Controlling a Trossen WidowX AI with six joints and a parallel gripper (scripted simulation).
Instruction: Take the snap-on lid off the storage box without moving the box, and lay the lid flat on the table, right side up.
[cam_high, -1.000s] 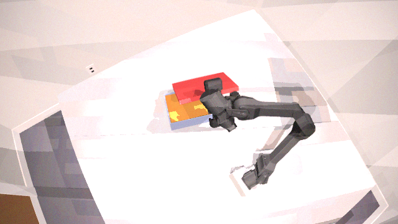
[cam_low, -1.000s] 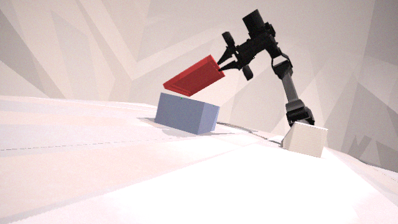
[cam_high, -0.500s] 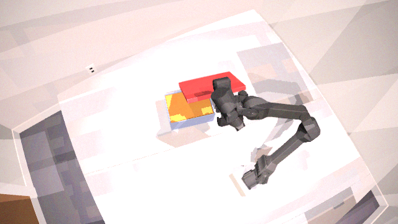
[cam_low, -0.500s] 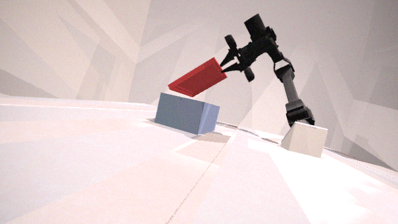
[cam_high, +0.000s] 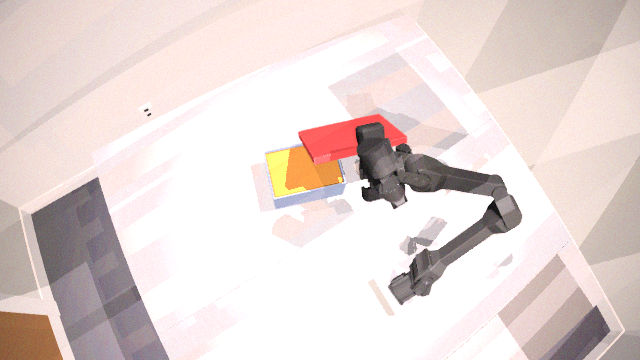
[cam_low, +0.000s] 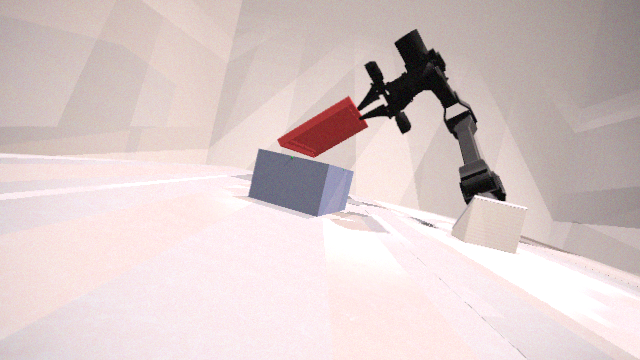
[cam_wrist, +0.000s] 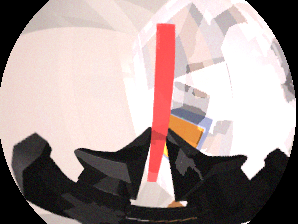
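My gripper tip is 60 mm short of the red lid, 50 mm above it and 20 mm to the left of it. The rest, counted from my gripper tip: blue-grey storage box: 190 mm below, 110 mm to the left, 90 mm ahead.
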